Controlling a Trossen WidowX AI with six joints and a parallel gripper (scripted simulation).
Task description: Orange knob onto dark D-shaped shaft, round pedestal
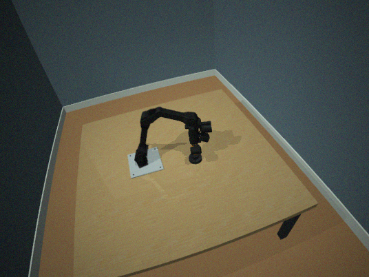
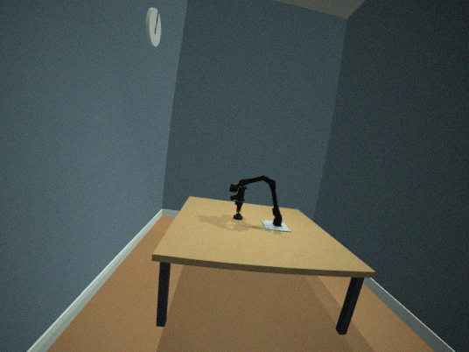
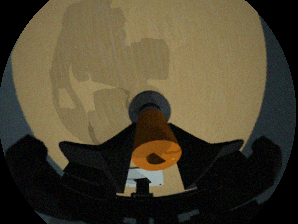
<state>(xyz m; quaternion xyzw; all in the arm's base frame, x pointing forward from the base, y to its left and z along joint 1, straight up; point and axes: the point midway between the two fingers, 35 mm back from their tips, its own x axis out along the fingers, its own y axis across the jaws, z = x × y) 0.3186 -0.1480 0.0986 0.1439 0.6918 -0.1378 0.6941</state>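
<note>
My gripper tip is 4 cm above the dark round pedestal. Also, from my gripper tip: orange knob (2 cm above).
</note>
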